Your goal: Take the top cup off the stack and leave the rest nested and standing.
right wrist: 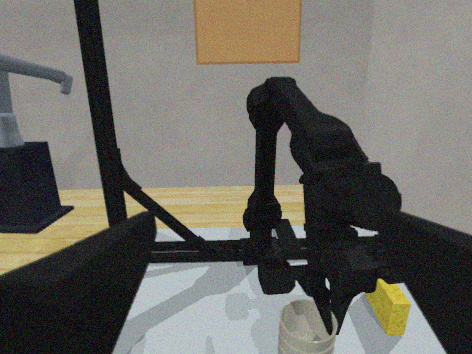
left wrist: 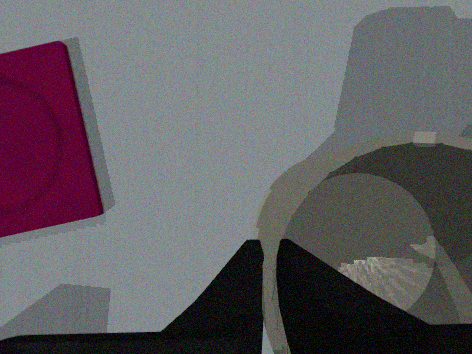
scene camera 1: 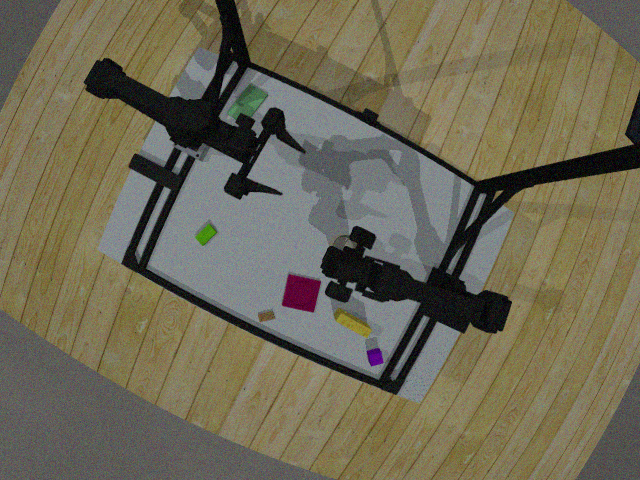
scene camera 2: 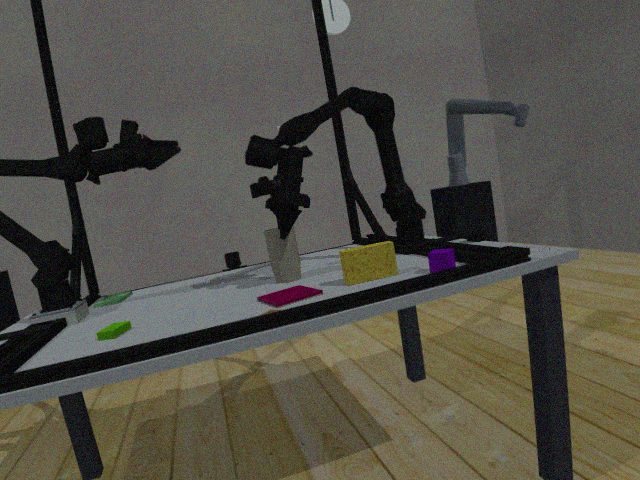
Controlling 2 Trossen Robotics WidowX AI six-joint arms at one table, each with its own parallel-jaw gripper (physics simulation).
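Where they show: left gripper, fingertip midpoint: [right wrist: 332, 333] [left wrist: 266, 253] [scene camera 2: 282, 239]; right gripper, fingertip midpoint: [right wrist: 266, 220] [scene camera 1: 293, 173] [scene camera 2: 179, 146]; left arm's base, origin of the base link: [right wrist: 260, 246] [scene camera 1: 441, 287] [scene camera 2: 412, 242]; right arm's base, origin of the base link: [scene camera 1: 193, 138] [scene camera 2: 58, 307].
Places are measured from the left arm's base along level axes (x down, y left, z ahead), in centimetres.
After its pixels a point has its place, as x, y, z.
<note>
The beige cup stack [scene camera 1: 341, 239] {-5.7, -0.8, 37.1} [scene camera 2: 287, 266] [right wrist: 306, 348] {-9.4, -0.2, 39.3} stands on the table; rims of nested cups show in the right wrist view. The top cup [left wrist: 295, 192] {-10.6, 3.8, 38.2} [right wrist: 300, 312] {-8.7, 1.0, 32.7} is seen from above in the left wrist view. My left gripper [scene camera 2: 283, 235] {-8.2, 4.4, 36.3} [left wrist: 266, 253] {-8.2, 4.4, 36.3} [right wrist: 332, 333] {-8.2, 4.4, 36.3} points down and is shut on the top cup's wall at the rim, one finger inside and one outside. In scene camera 1 the arm hides its fingertips and most of the stack. My right gripper [scene camera 1: 293, 172] {-34.4, -8.0, 54.5} [scene camera 2: 177, 146] {-34.4, -8.0, 54.5} is open and empty, level above the table.
A magenta square [scene camera 1: 301, 292] {1.3, 18.5, 40.6} [scene camera 2: 290, 295] {1.3, 20.7, 40.6} [left wrist: 40, 140] {1.3, 16.3, 40.8}, a yellow block [scene camera 1: 352, 322] {-4.8, 19.8, 24.0} [scene camera 2: 368, 262] {-1.7, 22.0, 23.7} [right wrist: 392, 310] {-3.4, 18.6, 28.3} and a purple cube [scene camera 1: 374, 356] {-1.8, 28.1, 11.9} [scene camera 2: 442, 260] {-0.3, 30.6, 12.0} lie near the stack. A bright green block [scene camera 1: 205, 234] {0.6, 14.2, 74.0} [scene camera 2: 114, 330] {0.8, 17.2, 73.5}, a small tan block [scene camera 1: 266, 315] {1.4, 29.4, 47.5} and a pale green piece [scene camera 1: 248, 102] {1.1, -28.0, 79.4} lie farther off.
</note>
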